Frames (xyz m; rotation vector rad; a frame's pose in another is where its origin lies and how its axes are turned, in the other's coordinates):
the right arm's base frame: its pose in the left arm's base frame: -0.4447 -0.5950 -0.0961 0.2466 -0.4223 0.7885
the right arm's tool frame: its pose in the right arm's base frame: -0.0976 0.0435 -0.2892 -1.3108 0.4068 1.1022
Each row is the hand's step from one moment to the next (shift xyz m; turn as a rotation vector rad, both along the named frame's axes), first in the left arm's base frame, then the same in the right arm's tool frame.
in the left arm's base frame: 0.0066 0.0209 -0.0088 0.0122 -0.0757 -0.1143
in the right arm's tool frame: 0.0235 -0.0024 -0.0011 -0.0107 0.1270 -0.0519
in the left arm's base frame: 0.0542 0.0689 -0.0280 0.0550 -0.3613 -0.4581
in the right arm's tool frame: 0.0837 -0.0175 -0.0339 -0.0917 0.5304 -0.2317
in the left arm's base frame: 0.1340 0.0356 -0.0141 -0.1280 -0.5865 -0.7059
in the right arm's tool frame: 0.0654 -0.0380 -0.1171 -0.2118 0.8867 -0.1663
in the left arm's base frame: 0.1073 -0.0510 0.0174 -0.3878 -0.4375 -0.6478
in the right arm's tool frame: -0.0295 -0.0240 -0.1139 -0.1641 0.8467 0.1324
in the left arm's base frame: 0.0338 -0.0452 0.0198 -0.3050 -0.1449 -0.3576
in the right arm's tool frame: -0.0410 -0.0085 -0.0427 -0.0262 0.4536 0.1882
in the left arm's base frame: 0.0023 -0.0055 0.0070 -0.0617 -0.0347 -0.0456
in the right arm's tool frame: -0.0075 -0.0046 -0.0028 -0.0222 0.0705 0.0404
